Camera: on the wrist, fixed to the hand. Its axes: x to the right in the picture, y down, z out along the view.
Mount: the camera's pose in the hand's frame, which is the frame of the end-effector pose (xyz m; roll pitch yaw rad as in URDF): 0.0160 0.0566 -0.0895 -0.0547 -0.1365 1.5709
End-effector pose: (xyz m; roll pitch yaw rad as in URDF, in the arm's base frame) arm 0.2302 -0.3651 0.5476 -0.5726 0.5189 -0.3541
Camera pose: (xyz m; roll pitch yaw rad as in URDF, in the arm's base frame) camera 0.1937 -0.3526 0.4477 0.5076 0.3755 1.4439
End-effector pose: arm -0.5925 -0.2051 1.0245 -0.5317 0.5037 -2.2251
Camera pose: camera -0.5672 -0.1778 0.9241 0.4837 0.3439 -0.4555
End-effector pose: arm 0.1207 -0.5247 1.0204 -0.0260 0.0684 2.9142
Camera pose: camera 0.0990 -0.5754 0.9286 0.0141 -0.1102 -1.8057
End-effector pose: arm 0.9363 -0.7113 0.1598 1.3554 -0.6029 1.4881
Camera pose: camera 0.8365 -0.7104 0.1987 -1.5115 -0.9633 -1.7920
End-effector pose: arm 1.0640 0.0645 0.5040 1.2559 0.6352 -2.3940
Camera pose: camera 1.1130 -0.0300 0.5155 1.2798 -0.9145 -2.0989
